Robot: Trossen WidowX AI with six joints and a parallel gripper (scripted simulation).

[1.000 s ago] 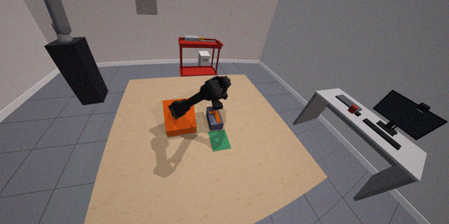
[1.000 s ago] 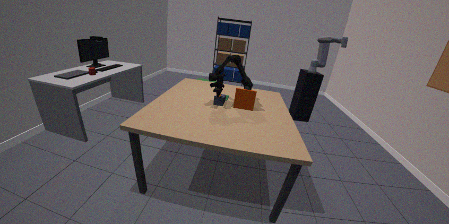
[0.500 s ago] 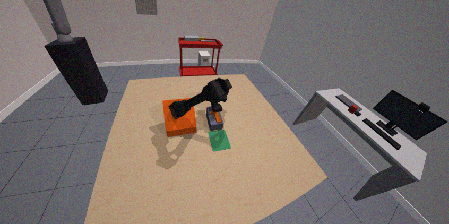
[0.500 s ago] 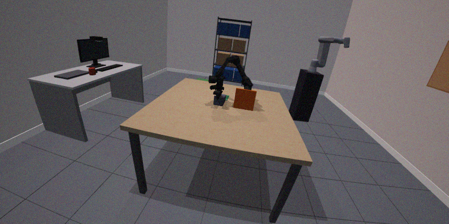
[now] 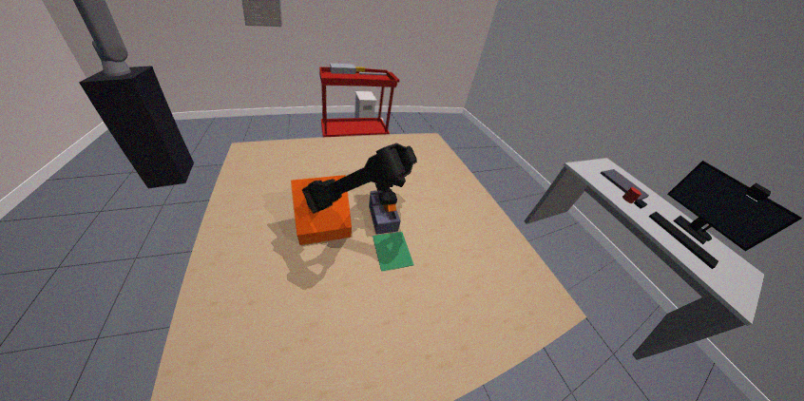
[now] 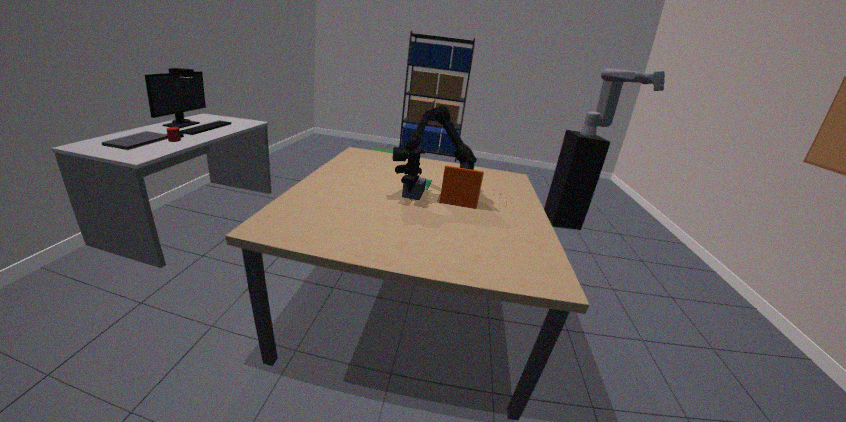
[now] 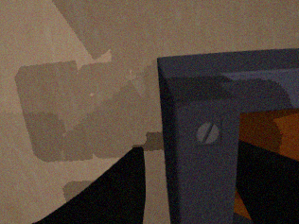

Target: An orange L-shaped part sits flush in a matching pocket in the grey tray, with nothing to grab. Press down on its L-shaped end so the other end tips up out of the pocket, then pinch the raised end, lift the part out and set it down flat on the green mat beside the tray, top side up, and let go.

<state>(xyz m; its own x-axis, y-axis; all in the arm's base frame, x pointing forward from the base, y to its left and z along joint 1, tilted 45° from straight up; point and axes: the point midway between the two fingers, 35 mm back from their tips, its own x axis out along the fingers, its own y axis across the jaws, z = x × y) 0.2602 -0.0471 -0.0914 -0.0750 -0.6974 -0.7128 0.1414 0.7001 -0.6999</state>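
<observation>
Right now my gripper tip is 5 cm to the left of the orange L-shaped part, 1 cm below it and 1 cm past it. Round my gripper tip: green mat (22 cm to the right, 5 cm below, 4 cm behind).
</observation>
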